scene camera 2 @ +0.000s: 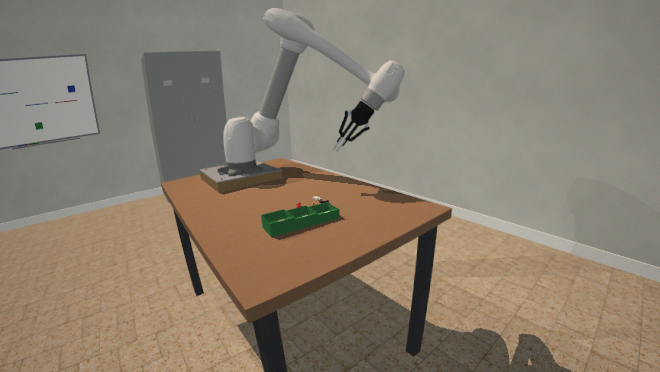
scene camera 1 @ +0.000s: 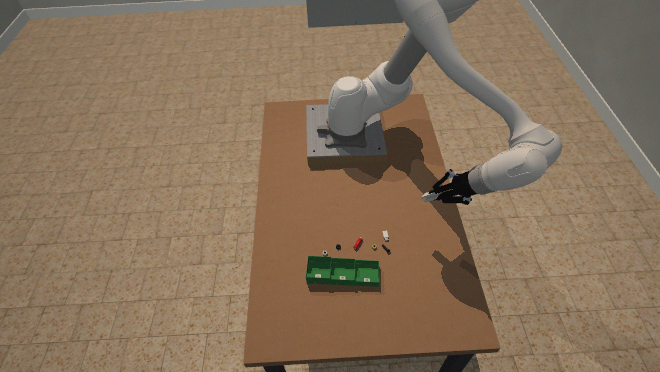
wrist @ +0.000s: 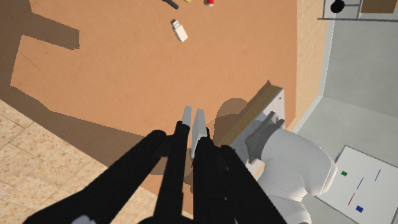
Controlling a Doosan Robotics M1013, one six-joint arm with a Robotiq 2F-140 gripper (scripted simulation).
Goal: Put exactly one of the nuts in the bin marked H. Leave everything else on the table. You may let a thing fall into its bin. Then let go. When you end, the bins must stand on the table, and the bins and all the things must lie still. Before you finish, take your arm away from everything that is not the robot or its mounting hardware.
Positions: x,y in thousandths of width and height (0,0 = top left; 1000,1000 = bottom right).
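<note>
My gripper (scene camera 1: 645,531) is visible in scene camera 1; further views of the gripper (scene camera 2: 508,405), (wrist: 481,525). A green bin row (scene camera 1: 486,727) is visible there too, and scene camera 2 also shows the row (scene camera 2: 430,595); in the wrist view the green bin row is out of frame.
</note>
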